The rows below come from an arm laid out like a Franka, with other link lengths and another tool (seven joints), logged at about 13 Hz.
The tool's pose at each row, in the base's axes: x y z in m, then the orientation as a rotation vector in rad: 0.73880, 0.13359, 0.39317, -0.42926, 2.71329, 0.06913; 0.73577, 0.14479, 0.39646, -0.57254, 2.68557, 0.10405; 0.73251, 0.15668, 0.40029, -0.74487, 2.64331, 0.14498; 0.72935, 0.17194, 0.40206, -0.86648, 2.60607, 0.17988; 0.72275, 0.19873, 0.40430, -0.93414, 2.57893, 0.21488; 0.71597, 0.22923, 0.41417, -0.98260, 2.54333, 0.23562; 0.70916, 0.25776, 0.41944, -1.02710, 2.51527, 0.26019; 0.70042, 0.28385, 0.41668, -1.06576, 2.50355, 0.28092; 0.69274, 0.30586, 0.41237, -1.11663, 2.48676, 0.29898; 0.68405, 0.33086, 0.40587, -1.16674, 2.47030, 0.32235
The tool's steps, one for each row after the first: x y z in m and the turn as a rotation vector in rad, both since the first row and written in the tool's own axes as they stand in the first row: -0.00183, 0.01155, -0.00295, -0.04464, -0.00518, -0.09723; -0.00386, 0.02382, -0.00641, -0.09818, -0.01068, -0.21554; -0.00616, 0.03929, -0.00758, -0.14053, -0.01576, -0.29939; -0.00893, 0.06678, -0.00921, -0.17498, -0.02304, -0.34508; -0.01555, 0.09777, -0.01754, -0.19590, -0.04212, -0.38211; -0.01981, 0.12695, -0.02186, -0.21961, -0.05447, -0.41443; -0.01857, 0.15450, -0.01975, -0.24058, -0.05252, -0.43963; -0.01649, 0.17785, -0.01625, -0.26165, -0.05009, -0.47442; -0.01354, 0.20439, -0.01079, -0.28649, -0.04668, -0.50769
